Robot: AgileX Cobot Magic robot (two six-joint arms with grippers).
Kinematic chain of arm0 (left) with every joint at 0, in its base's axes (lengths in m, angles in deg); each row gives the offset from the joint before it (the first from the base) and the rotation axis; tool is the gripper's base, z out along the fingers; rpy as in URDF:
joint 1: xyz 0 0 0.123 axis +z
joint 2: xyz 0 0 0 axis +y
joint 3: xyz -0.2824 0 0.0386 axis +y
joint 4: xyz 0.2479 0 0.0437 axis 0.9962 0 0.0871
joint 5: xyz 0 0 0 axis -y
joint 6: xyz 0.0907 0 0.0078 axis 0.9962 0 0.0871
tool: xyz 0 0 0 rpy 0 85 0
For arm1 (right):
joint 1: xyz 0 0 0.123 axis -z
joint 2: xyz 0 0 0 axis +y
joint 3: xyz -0.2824 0 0.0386 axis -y
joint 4: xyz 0.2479 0 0.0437 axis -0.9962 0 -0.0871
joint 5: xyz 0 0 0 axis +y
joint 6: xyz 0.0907 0 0.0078 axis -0.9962 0 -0.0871
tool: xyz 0 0 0 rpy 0 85 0
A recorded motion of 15 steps. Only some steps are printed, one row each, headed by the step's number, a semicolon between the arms.
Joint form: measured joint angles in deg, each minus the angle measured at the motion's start. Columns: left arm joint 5, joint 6, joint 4, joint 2, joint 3, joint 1; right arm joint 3, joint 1, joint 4, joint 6, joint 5, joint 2.
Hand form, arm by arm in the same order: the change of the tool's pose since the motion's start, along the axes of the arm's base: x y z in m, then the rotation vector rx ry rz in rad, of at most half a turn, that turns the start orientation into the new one. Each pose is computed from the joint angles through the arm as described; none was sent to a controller.
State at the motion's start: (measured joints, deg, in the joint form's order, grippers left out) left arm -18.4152 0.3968 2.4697 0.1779 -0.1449 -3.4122; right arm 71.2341 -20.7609 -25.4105 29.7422 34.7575 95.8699
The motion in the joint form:
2: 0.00 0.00 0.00 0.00 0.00 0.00; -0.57 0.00 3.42 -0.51 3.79 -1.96
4: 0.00 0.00 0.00 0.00 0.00 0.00; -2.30 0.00 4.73 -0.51 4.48 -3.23
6: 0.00 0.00 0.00 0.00 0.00 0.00; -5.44 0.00 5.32 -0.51 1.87 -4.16
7: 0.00 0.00 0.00 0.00 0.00 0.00; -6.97 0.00 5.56 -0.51 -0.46 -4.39
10: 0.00 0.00 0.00 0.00 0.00 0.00; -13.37 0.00 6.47 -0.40 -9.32 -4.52
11: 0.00 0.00 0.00 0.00 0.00 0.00; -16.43 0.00 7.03 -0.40 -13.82 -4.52
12: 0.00 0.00 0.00 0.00 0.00 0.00; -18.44 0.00 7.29 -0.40 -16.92 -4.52
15: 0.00 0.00 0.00 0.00 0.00 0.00; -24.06 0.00 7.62 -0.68 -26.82 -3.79
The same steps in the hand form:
2: 0.0000 0.0000 0.0000 0.0000 0.0000 0.0000; -0.0105 -0.0051 0.0051 -0.0535 0.0209 0.0376
4: 0.0000 0.0000 0.0000 0.0000 0.0000 0.0000; -0.0179 -0.0089 0.0030 -0.0792 0.0318 0.0490
6: 0.0000 0.0000 0.0000 0.0000 0.0000 0.0000; -0.0234 -0.0128 -0.0057 -0.0919 0.0234 0.0370
7: 0.0000 0.0000 0.0000 0.0000 0.0000 0.0000; -0.0243 -0.0144 -0.0104 -0.0950 0.0063 0.0248
10: 0.0000 0.0000 0.0000 0.0000 0.0000 0.0000; -0.0291 -0.0213 -0.0347 -0.1173 -0.0393 -0.0156
11: 0.0000 0.0000 0.0000 0.0000 0.0000 0.0000; -0.0320 -0.0250 -0.0460 -0.1297 -0.0654 -0.0338
12: 0.0000 0.0000 0.0000 0.0000 0.0000 0.0000; -0.0341 -0.0275 -0.0530 -0.1360 -0.0846 -0.0467
15: 0.0000 0.0000 0.0000 0.0000 0.0000 0.0000; -0.0391 -0.0345 -0.0744 -0.1486 -0.1434 -0.0932

